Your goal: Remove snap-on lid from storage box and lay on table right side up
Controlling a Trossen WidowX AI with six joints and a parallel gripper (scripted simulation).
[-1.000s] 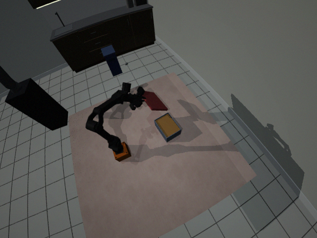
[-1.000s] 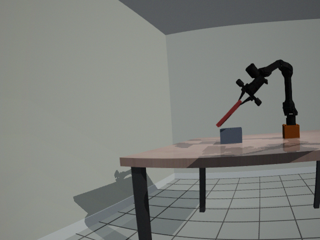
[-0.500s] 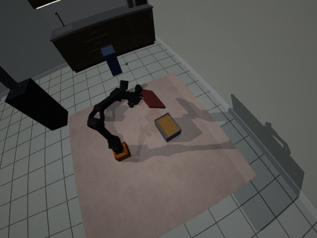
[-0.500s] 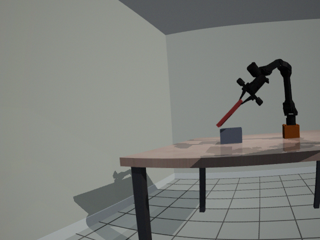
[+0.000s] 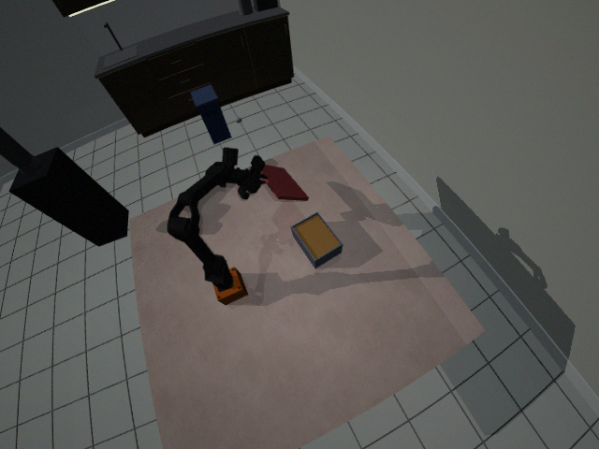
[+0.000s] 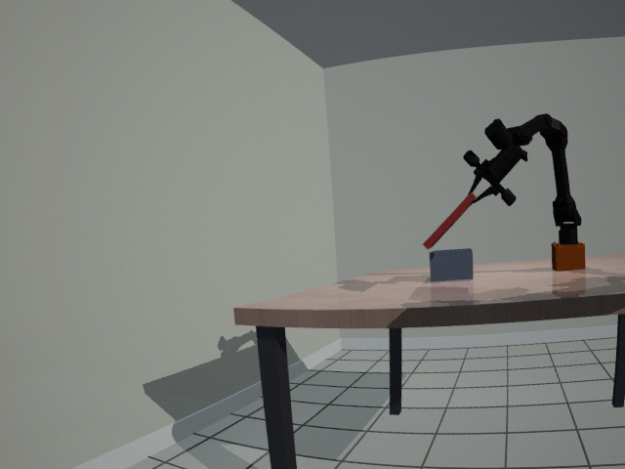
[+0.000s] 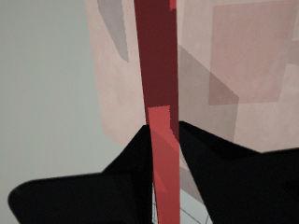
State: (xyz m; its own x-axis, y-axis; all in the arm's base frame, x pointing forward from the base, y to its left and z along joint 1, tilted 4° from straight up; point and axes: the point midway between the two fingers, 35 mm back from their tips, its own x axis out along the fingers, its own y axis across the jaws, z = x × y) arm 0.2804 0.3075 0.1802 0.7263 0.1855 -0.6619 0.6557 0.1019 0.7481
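Now: gripper tip 60 mm short of the red lid, 50 mm above it and 10 mm to the right of it. The rest, counted from my gripper tip: storage box 260 mm to the right, 180 mm below, 120 mm ahead.
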